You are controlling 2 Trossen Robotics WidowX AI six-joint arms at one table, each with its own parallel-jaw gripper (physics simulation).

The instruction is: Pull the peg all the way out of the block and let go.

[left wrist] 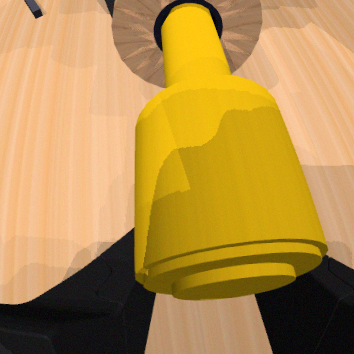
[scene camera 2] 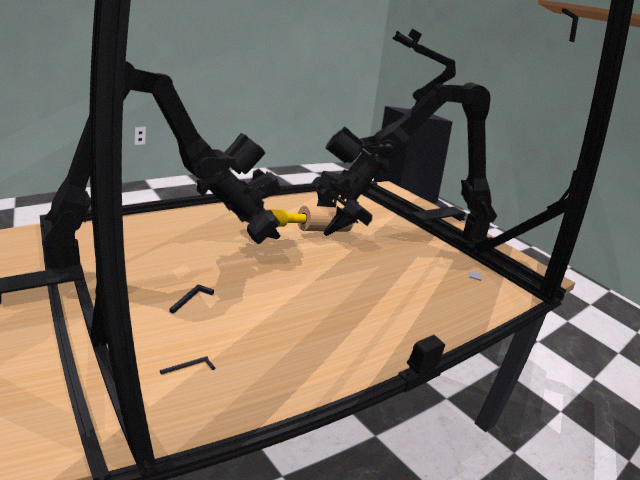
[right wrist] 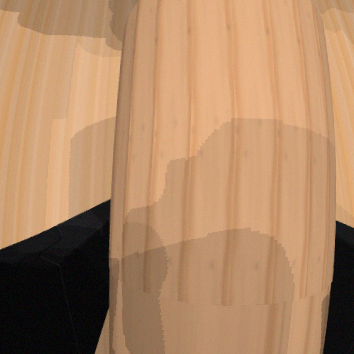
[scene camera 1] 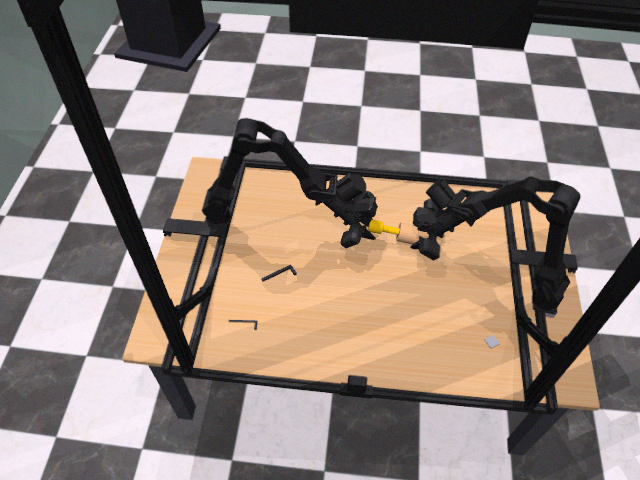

Labels:
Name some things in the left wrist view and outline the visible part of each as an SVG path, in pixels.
The left gripper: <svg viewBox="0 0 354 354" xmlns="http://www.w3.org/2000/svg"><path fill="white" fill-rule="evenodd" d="M353 268L325 254L318 266L296 276L296 279L291 283L275 289L254 293L272 354L354 354ZM134 229L130 229L80 270L37 297L18 304L0 303L0 354L144 354L156 292L145 289L134 278Z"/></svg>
A yellow peg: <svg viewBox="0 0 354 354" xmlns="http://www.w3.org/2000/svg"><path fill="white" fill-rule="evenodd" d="M176 5L171 8L160 27L165 88L155 94L144 105L134 127L134 278L149 291L172 294L174 298L185 300L230 298L284 286L294 281L296 276L318 266L322 261L322 257L328 251L319 216L293 142L272 94L255 81L231 75L209 9L197 3Z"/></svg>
A round wooden block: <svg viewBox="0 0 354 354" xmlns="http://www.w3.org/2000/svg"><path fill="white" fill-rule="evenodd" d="M111 31L114 46L126 66L146 82L165 88L160 27L171 8L182 3L197 3L209 9L230 73L232 73L249 57L259 38L262 24L261 3L259 0L115 0Z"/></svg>

